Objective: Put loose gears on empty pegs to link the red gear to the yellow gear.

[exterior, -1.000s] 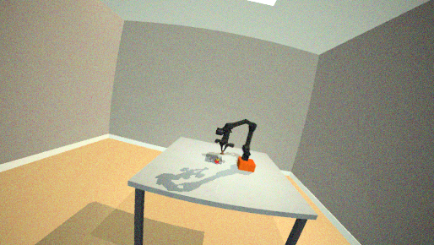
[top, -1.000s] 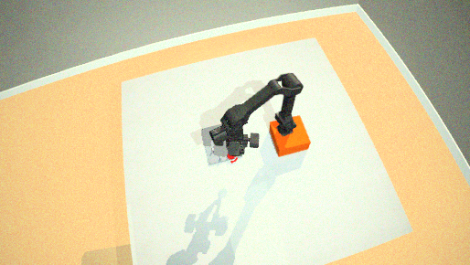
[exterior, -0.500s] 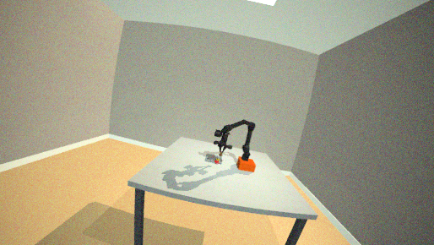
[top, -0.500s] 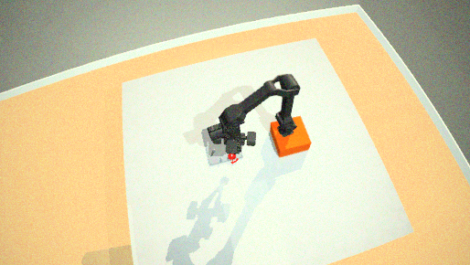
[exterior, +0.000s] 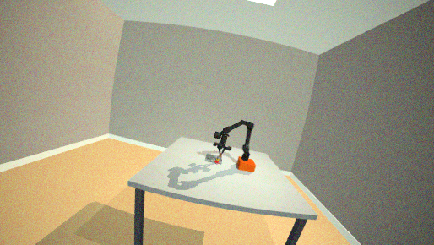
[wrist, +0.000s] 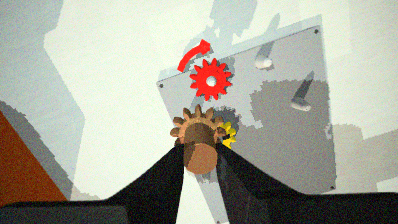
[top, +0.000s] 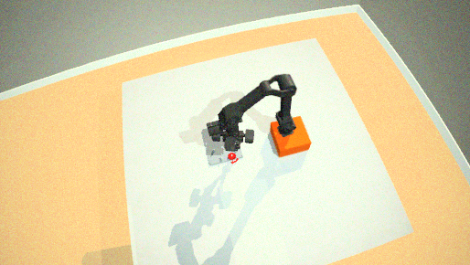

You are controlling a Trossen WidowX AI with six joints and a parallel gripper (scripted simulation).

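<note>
Now: gripper tip 7 cm above the red gear, 3 cm short of it and 2 cm to the right of it. From my gripper tip the other things lie so: yellow gear (7 cm below, 4 cm to the right, 1 cm ahead); brown gear (1 cm below); red arrow (8 cm below, 5 cm to the left, 2 cm ahead).
</note>
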